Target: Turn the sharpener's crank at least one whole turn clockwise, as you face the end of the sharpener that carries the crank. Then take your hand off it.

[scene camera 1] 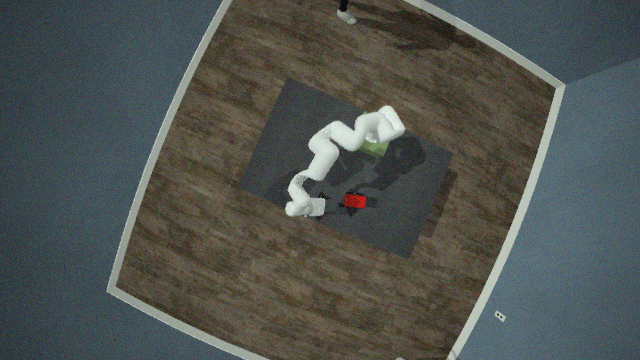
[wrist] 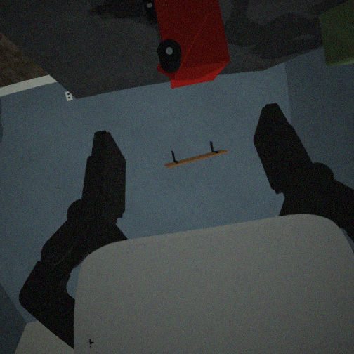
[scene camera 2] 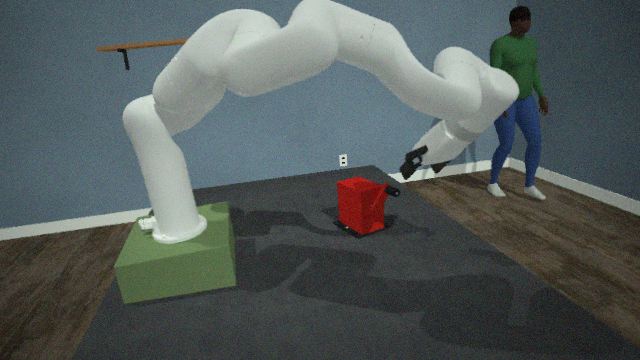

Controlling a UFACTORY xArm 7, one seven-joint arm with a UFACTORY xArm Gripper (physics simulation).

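Frame: origin at the arm's base, x left, y ahead, z down, level; metres.
Where they show: gripper, between the fingertips: [scene camera 1: 328, 205] [scene camera 2: 418, 171]; arm's base, origin of its link: [scene camera 2: 180, 229].
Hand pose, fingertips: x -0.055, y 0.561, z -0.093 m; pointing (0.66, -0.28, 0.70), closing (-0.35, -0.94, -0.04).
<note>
Things, the pixels of their top centre, and the offset from my fingertips. "spot": a spot on its surface instead. Level surfaces: height alone.
- red sharpener, a spot on its surface: [scene camera 2: 361, 207] spot: dx +0.103, dy -0.114, dz +0.112 m
- black crank knob, centre of its top: [scene camera 2: 392, 187] dx +0.087, dy -0.034, dz +0.062 m
- dark table top, height of its surface: dz +0.197 m
The red sharpener [scene camera 1: 355, 201] [scene camera 2: 361, 207] [wrist: 195, 30] stands upright on its black base on the dark table top. Its thin red crank arm [scene camera 2: 379, 195] slants upward on the end that faces my gripper. The black crank knob [scene camera 2: 393, 191] [wrist: 169, 57] is at the arm's upper end, near the sharpener's top. My gripper [scene camera 1: 325, 206] [scene camera 2: 423, 169] [wrist: 186, 132] is wide open and empty. It is off the crank end, a little higher than the knob and apart from it. In the wrist view the knob lies beyond the fingertips, outside the gap between them.
The green block [scene camera 2: 177, 277] [wrist: 340, 37] bears the arm's base on the dark table top [scene camera 1: 290, 100] [scene camera 2: 200, 335]. A person [scene camera 2: 520, 70] stands past the gripper, beyond the table. A wooden shelf [scene camera 2: 145, 45] [wrist: 195, 159] is on the wall.
</note>
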